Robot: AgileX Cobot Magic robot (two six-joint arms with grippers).
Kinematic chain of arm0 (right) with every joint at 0, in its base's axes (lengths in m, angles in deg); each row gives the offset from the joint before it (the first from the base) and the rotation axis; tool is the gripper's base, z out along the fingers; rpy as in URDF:
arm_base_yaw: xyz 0 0 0.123 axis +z
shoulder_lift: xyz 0 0 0 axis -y
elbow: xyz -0.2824 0 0.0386 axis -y
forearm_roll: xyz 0.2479 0 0.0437 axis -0.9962 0 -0.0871
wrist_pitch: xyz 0 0 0 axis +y
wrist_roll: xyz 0.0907 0 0.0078 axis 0.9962 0 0.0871
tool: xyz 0 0 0 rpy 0 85 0
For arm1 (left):
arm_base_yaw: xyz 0 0 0.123 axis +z
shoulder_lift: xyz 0 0 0 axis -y
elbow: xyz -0.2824 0 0.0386 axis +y
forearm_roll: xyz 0.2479 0 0.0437 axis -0.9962 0 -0.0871
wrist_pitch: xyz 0 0 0 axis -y
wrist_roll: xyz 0.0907 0 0.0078 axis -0.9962 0 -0.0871
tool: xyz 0 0 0 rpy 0 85 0
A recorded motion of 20 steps. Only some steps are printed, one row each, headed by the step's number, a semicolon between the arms.
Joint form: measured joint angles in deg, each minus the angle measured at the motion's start. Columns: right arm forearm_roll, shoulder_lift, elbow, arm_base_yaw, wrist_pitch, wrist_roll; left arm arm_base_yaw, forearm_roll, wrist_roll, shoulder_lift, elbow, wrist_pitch.
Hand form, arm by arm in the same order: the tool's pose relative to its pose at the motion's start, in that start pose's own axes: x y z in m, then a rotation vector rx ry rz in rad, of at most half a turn. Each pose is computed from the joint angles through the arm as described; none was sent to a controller.
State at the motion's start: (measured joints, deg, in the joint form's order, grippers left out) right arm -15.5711 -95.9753 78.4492 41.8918 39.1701 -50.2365; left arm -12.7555 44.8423 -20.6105 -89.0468 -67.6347 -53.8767
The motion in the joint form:
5: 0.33 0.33 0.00 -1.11 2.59 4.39; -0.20 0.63 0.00 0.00 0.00 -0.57
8: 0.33 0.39 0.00 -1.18 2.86 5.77; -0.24 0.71 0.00 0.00 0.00 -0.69
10: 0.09 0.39 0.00 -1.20 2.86 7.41; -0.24 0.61 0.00 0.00 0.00 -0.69
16: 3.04 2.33 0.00 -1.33 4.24 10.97; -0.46 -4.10 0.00 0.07 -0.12 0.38
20: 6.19 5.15 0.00 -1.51 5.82 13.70; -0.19 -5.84 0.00 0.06 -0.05 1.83
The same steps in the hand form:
5: 0.0064 -0.0028 -0.0034 -0.0165 0.0334 0.0862; 0.0009 -0.0020 0.0005 0.0132 0.0082 -0.0039
8: 0.0068 -0.0028 -0.0039 -0.0183 0.0362 0.1111; 0.0011 -0.0023 0.0007 0.0153 0.0102 -0.0043
10: 0.0067 -0.0028 -0.0039 -0.0195 0.0346 0.1432; 0.0011 -0.0022 0.0007 0.0140 0.0107 -0.0032
16: 0.0071 -0.0039 -0.0174 0.0088 0.0496 0.1631; 0.0015 0.0025 0.0005 -0.0526 0.0157 0.0501
20: 0.0069 -0.0048 -0.0371 0.0480 0.0565 0.1663; -0.0002 0.0067 -0.0002 -0.0858 -0.0011 0.0649

